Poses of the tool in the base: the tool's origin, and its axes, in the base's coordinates. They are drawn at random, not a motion.
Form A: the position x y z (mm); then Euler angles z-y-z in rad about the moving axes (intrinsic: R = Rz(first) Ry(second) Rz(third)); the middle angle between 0 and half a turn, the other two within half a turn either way.
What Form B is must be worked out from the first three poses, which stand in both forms.
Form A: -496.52, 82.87, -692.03, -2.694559, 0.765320, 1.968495
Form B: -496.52, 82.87, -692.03, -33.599, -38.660, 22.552
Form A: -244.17, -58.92, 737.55, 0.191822, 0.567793, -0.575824
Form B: -244.17, -58.92, 737.55, -20.020, 31.864, -6.933
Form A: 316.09, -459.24, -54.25, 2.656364, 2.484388, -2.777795
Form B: 316.09, -459.24, -54.25, -125.492, -32.710, -160.206
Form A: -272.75, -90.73, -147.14, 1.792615, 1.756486, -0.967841
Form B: -272.75, -90.73, -147.14, 32.162, -12.487, -100.900
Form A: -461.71, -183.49, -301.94, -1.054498, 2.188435, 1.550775
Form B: -461.71, -183.49, -301.94, -19.345, 23.732, 129.243
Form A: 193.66, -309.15, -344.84, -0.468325, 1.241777, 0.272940
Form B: 193.66, -309.15, -344.84, -41.794, 57.614, 52.896
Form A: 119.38, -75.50, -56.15, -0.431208, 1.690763, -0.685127
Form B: 119.38, -75.50, -56.15, -143.836, 64.413, 106.088
